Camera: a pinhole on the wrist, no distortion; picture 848 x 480 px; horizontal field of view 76.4 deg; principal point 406.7 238.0 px. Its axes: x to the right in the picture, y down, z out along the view. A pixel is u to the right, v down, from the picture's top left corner.
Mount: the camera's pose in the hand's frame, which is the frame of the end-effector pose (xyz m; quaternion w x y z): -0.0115 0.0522 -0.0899 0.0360 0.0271 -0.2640 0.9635
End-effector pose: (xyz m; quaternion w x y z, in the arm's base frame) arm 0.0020 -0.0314 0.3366 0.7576 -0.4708 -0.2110 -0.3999
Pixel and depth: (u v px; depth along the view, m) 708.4 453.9 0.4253
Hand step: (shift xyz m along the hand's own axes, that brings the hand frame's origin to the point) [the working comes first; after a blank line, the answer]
In the camera's frame: 0.2381 0.1704 0.4253

-0.2488 -0.2981 0.2061
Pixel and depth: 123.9 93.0 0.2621
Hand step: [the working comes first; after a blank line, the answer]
In the camera's frame: -0.1376 -0.0705 0.2621

0.1401 -0.0287 0.1612
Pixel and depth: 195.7 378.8 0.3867
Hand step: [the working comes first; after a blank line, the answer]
In the camera's frame: -0.1514 0.1011 0.3867

0.1437 -0.2403 0.1803
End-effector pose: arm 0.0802 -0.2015 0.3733 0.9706 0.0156 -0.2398 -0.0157
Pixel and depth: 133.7 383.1 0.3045
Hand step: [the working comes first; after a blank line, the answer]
In the camera's frame: -0.1543 0.0820 0.3045

0.1454 -0.1821 0.1192
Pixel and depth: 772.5 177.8 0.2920
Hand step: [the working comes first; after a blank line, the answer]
In the camera's frame: 0.1982 -0.0326 0.2920

-0.1965 -0.0580 0.1916
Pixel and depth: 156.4 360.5 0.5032
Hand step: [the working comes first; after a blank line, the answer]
In the camera's frame: -0.2338 0.1144 0.5032

0.2284 -0.3158 0.2678
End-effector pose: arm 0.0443 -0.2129 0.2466 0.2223 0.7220 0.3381 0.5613
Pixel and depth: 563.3 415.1 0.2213
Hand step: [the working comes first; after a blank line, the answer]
In the camera's frame: 0.0643 0.0727 0.2213

-0.0743 -0.1197 0.0680
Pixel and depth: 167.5 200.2 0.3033
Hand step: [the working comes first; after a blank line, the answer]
In the camera's frame: -0.1346 -0.0213 0.3033

0.1345 -0.0918 0.1719
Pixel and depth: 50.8 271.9 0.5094
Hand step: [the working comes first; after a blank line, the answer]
In the camera's frame: -0.3365 0.0320 0.5094

0.3378 -0.2540 0.3075
